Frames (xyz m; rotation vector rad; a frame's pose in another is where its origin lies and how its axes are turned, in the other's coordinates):
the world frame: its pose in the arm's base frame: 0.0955 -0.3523 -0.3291 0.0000 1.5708 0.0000
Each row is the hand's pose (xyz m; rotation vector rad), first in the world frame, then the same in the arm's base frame.
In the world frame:
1: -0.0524 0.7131 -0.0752 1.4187 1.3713 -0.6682
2: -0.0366 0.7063 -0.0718 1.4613 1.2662 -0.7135
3: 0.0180 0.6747 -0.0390 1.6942 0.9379 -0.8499
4: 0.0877 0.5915 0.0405 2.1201 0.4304 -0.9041
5: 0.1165 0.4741 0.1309 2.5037 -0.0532 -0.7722
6: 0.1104 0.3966 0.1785 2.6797 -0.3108 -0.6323
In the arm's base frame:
1: 0.0203 0.3608 -0.2767 -0.6718 -2.3181 1.8680
2: 0.0237 0.3540 -0.2925 -0.6873 -2.3002 1.9990
3: 0.0565 0.3224 -0.3471 0.7381 1.8623 -2.2240
4: 0.1360 0.2392 -0.4168 0.9685 1.1289 -2.4086
5: 0.2264 0.1218 -0.4456 1.2647 0.4713 -2.3927
6: 0.2740 0.0443 -0.4395 1.4292 0.1458 -2.3119

